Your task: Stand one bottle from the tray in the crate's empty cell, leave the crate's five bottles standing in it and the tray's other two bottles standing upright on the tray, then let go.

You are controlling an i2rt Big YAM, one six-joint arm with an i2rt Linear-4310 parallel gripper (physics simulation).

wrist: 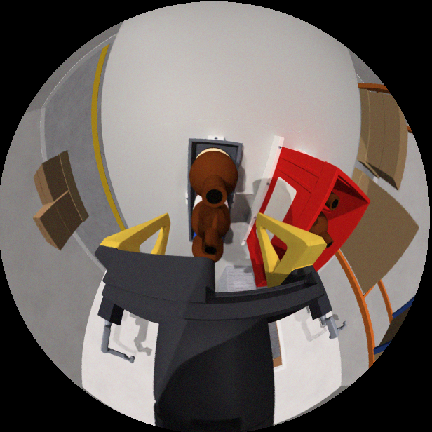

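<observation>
Three brown bottles stand in a row on the dark grey tray [190, 165], in the middle of the wrist view: a far one [213, 169], a middle one [211, 219] and a near one [204, 247], partly hidden by the gripper body. The red crate [306, 164] is to the right, tilted in the view. Two brown bottles [332, 201] [321, 226] show inside it; its other cells and its empty cell are hidden by the wall and the right finger. My gripper [212, 217] is wide open and empty, its yellow fingertips on either side of the tray's row, around the middle bottle in the view.
A white strip [265, 192] runs along the crate's left side, close to the tray. A grey textured block [237, 279] shows between the gripper body and the crate. Cardboard boxes [60, 210] [382, 230] lie off the table at left and right, with orange rack bars [360, 295] at right.
</observation>
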